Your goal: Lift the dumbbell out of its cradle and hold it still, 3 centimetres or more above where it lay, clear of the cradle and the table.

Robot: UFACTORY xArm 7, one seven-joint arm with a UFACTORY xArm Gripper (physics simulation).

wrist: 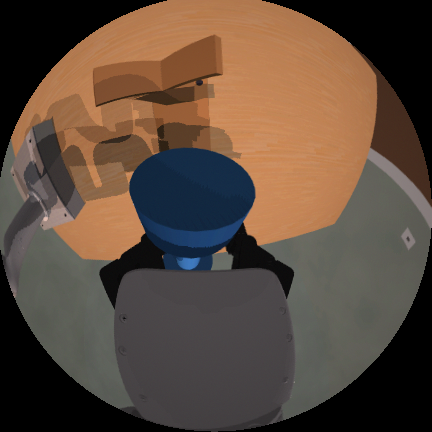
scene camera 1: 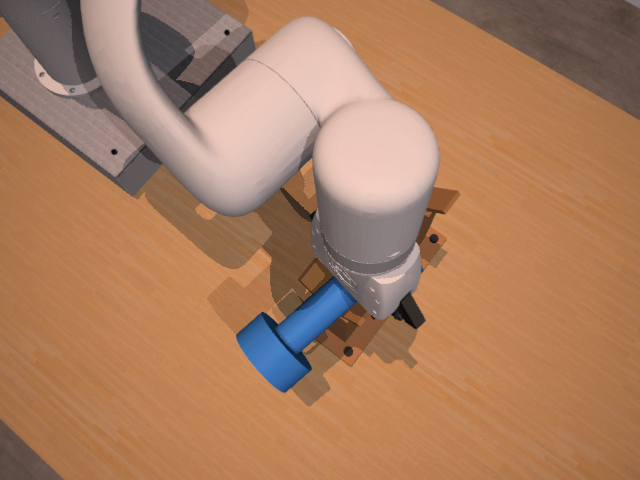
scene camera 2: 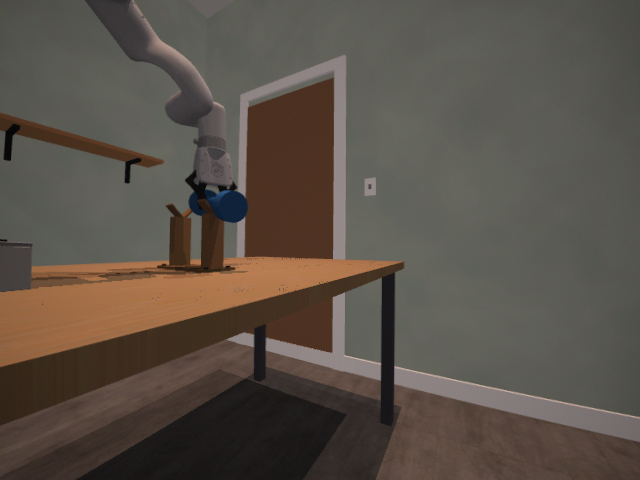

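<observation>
The blue dumbbell [scene camera 1: 273, 351] [scene camera 2: 231, 206] [wrist: 192, 190] has two thick round heads and a thin handle. It lies tilted and slightly askew over one post of the brown wooden cradle [scene camera 1: 443, 201] [scene camera 2: 179, 240] [wrist: 192, 57]. Whether it touches that post is hard to tell. The second post's V shows bare in the wrist view. My gripper [scene camera 2: 210, 198] [wrist: 197, 211] points down and is shut on the dumbbell at the head nearer the camera in the wrist view, with a black finger on each side. That head hides the fingertips.
The cradle stands on a wooden table [scene camera 1: 516, 335] [scene camera 2: 310, 273] [wrist: 300, 100] on a bolted base plate. The arm's grey mounting block [scene camera 1: 113, 124] [scene camera 2: 15, 266] [wrist: 55, 180] is beside it. A wall shelf [scene camera 2: 82, 142] hangs behind on the left.
</observation>
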